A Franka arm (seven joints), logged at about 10 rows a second.
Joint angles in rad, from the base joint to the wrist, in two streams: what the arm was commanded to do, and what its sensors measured. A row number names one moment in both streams.
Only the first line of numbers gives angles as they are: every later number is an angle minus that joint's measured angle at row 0.
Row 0, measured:
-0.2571 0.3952 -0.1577 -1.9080 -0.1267 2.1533 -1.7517
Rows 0 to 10, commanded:
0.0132 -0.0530 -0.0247 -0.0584 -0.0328 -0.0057 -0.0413
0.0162 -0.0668 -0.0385 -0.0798 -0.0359 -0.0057 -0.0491
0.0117 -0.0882 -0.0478 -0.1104 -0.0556 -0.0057 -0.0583
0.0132 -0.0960 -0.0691 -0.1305 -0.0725 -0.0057 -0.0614
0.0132 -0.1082 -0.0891 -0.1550 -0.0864 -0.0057 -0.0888
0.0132 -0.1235 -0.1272 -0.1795 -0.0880 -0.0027 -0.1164
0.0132 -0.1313 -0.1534 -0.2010 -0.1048 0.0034 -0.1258
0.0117 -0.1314 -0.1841 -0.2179 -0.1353 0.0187 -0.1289
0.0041 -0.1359 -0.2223 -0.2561 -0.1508 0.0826 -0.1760
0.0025 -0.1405 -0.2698 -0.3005 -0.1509 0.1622 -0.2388
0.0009 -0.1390 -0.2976 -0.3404 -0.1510 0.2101 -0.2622
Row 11, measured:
-0.0027 -0.1006 -0.2610 -0.2582 -0.1253 0.1398 -0.2227
